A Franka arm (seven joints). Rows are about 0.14 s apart.
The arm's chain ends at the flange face. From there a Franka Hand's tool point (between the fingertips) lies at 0.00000 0.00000 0.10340 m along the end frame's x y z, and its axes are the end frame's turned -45 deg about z.
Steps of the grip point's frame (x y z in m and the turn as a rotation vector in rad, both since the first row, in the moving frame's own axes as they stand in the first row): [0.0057, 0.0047, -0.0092, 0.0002, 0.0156, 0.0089]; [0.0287, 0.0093, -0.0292, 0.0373, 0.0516, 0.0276]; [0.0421, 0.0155, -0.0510, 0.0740, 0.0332, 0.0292]
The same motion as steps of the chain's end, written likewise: [0.0062, 0.0004, -0.0092, 0.0112, 0.0109, 0.0089]; [0.0257, -0.0072, -0.0290, 0.0629, 0.0101, 0.0276]; [0.0436, -0.0109, -0.0507, 0.0758, -0.0288, 0.0292]
